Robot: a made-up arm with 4 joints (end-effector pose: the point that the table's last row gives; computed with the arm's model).
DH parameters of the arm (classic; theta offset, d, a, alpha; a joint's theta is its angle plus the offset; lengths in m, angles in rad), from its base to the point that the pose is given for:
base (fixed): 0 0.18 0 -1.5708
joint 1: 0 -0.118 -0.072 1.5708
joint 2: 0 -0.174 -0.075 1.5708
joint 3: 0 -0.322 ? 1.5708
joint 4: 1.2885 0 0.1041 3.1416
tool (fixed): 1.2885 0.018 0 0
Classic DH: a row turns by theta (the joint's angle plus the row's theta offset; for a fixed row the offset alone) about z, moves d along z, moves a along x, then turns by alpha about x.
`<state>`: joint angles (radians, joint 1 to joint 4).
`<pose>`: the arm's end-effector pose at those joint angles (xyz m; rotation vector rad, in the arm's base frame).
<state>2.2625 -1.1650 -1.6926 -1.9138</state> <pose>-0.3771 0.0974 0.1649 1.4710 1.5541 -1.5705</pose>
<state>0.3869 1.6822 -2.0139 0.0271</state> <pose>-0.3469 -0.2211 0.0790 -1.4989 1.6734 1.3864</pose>
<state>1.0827 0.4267 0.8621 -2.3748</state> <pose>-0.2294 0.2410 0.3785 0.4492 -0.3317 2.5706</pose>
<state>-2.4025 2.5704 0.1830 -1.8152</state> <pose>0.3137 -0.4162 0.0783 1.9821 -1.3624 -0.8642</pose>
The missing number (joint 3, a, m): 0.021
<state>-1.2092 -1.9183 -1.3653 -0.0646</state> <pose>0.2655 -0.1512 0.2446 1.8400 0.0453 -0.4920</pose>
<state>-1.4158 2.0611 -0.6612 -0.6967</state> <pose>0.1745 -0.2239 -0.1657 -2.0145 0.1967 1.5185</pose>
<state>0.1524 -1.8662 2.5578 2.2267</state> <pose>0.2404 -0.2022 -0.0905 -0.4593 2.8746 0.8119</pose>
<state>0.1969 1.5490 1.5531 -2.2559</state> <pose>-0.4906 -0.2007 0.1824 0.4985 1.9277 -1.9786</pose>
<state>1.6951 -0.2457 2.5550 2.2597</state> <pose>-0.2278 0.2398 0.2143 0.8175 -0.6716 -1.9550</pose>
